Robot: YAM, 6 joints.
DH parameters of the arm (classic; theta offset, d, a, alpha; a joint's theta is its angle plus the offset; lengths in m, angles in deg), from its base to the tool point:
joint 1: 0 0.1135 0.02 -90
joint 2: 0 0 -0.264 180
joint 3: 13.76 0 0.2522 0
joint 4: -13.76 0 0.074 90
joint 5: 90 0 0 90
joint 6: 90 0.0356 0 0
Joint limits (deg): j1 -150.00..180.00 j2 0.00..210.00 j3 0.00..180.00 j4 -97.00..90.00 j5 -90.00..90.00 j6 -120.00..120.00
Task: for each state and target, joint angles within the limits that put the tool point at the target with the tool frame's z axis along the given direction. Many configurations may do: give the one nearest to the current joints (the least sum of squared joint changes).
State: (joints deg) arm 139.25 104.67 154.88 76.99 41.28 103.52
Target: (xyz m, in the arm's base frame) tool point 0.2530 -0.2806 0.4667 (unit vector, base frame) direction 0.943 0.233 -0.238
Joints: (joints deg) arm 127.22 58.00 179.75 89.98 63.10 103.52
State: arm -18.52 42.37 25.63 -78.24 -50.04 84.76
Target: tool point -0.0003 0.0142 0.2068 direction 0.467 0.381 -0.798
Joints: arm -2.15 4.35 31.77 -87.88 -23.47 84.76
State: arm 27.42 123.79 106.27 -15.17 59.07 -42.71
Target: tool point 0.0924 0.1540 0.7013 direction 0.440 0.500 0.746
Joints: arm 60.60 93.65 153.58 -11.06 7.93 -42.71
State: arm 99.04 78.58 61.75 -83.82 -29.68 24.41
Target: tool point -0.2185 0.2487 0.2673 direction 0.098 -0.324 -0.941
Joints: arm 130.47 110.68 99.33 -96.89 -7.80 24.41
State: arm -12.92 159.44 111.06 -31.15 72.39 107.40
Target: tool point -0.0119 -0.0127 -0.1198 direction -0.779 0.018 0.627
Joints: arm -40.13 209.45 60.90 -77.36 29.22 107.40
